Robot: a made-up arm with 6 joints.
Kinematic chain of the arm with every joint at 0, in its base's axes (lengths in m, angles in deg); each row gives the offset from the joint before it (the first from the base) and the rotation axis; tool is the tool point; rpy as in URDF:
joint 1: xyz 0 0 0.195 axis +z
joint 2: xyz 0 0 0 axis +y
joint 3: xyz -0.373 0 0.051 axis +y
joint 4: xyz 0.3 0 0.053 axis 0.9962 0 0.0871
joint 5: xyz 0 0 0 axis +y
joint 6: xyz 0.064 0 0.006 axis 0.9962 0 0.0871
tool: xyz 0 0 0 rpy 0 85 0
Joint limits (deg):
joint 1: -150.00..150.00
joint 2: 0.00..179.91
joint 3: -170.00..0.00
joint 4: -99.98..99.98
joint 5: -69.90..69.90
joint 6: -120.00..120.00
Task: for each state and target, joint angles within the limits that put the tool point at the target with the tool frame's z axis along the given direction. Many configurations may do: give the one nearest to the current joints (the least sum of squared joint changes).
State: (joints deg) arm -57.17 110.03 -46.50 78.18 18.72 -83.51
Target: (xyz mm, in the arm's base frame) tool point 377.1 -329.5 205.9 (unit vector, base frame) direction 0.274 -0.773 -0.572
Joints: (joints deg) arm -37.86 124.87 -66.00 63.47 -29.62 -83.51
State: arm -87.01 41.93 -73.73 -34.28 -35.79 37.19
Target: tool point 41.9 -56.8 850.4 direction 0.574 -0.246 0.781
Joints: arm -83.44 62.05 -107.81 -64.90 -36.78 37.19
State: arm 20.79 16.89 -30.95 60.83 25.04 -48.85
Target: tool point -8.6 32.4 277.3 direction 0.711 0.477 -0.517
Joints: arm -2.07 9.61 -0.12 47.45 42.98 -48.85
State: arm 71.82 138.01 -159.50 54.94 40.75 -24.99
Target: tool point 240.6 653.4 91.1 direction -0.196 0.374 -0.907
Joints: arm 68.09 172.57 -154.37 21.39 61.74 -24.99
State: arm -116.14 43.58 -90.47 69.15 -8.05 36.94
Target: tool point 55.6 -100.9 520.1 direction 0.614 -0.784 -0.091
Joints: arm -71.92 41.00 -39.97 65.46 21.98 36.94
